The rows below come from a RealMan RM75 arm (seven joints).
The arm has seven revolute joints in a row. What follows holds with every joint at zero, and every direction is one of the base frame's.
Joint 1 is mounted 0.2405 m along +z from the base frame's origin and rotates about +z.
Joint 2 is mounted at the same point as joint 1 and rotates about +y.
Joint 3 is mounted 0.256 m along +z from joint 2 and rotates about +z.
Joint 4 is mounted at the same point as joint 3 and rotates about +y.
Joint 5 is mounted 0.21 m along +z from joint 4 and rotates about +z.
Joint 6 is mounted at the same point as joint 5 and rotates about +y.
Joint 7 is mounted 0.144 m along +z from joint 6 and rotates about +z.
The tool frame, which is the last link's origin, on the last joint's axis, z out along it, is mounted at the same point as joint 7; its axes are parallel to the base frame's.
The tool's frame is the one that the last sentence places.
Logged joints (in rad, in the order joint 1, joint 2, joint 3, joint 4, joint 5, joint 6, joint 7), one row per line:
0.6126 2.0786 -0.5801 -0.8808 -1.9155 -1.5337 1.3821
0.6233 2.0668 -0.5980 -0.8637 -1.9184 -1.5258 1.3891
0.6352 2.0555 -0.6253 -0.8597 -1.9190 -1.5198 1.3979
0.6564 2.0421 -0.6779 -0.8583 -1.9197 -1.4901 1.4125
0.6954 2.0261 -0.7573 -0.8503 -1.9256 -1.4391 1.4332
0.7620 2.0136 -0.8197 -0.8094 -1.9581 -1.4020 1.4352
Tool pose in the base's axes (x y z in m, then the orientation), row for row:
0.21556 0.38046 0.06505 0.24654 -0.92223 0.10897 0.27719
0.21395 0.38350 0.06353 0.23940 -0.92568 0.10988 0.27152
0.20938 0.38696 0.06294 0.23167 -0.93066 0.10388 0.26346
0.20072 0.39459 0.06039 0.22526 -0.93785 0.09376 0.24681
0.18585 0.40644 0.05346 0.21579 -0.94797 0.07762 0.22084
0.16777 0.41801 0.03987 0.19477 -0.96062 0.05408 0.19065
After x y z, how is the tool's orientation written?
As a quaternion, w x y z.
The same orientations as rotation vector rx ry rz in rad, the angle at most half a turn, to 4 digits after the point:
-2.5154 0.2972 0.7561
-2.5342 0.3008 0.7433
-2.5582 0.2855 0.7242
-2.5866 0.2586 0.6807
-2.6277 0.2152 0.6121
-2.6928 0.1516 0.5344

